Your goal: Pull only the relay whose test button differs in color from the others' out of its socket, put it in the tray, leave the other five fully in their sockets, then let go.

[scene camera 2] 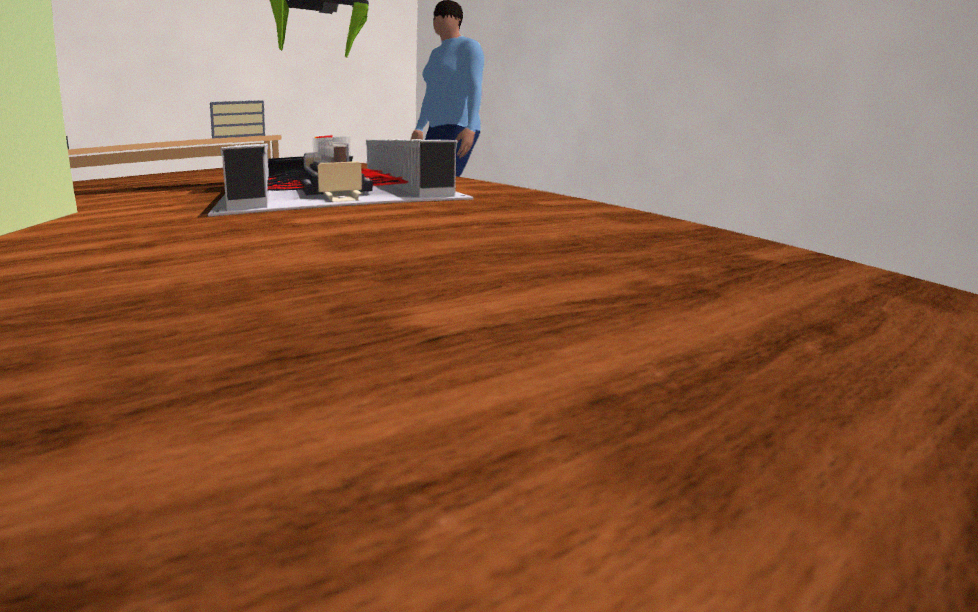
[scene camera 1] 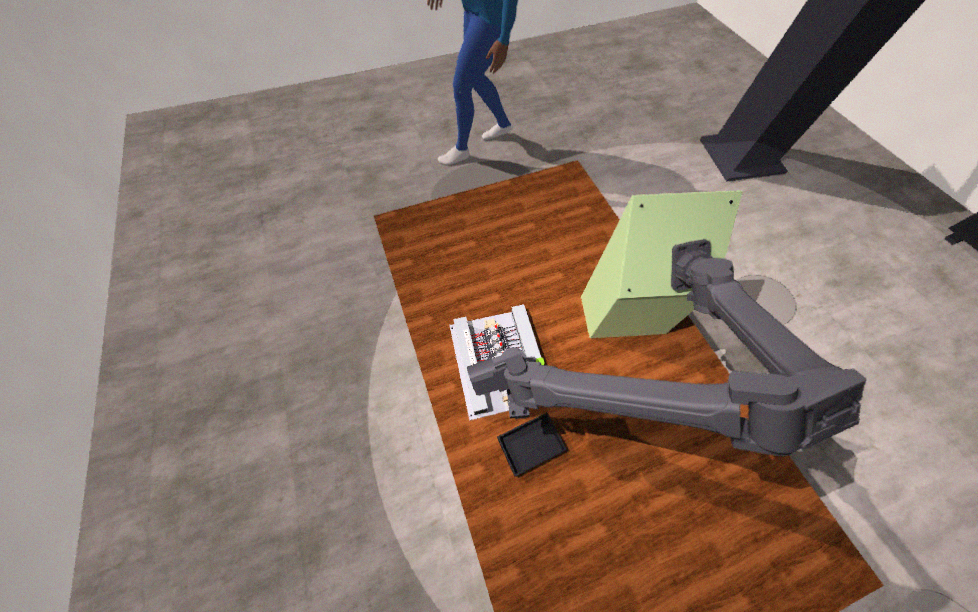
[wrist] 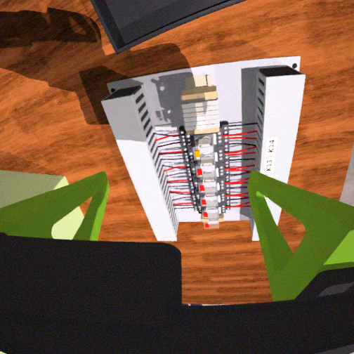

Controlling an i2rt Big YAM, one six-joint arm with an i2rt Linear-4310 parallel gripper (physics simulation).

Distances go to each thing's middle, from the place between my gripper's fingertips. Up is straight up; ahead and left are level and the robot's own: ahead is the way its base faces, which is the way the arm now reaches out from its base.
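My gripper's sitting 2 cm short of the white panel (scene camera 2: 290,199), and it's 12 cm to the left of the panel and 19 cm above it.
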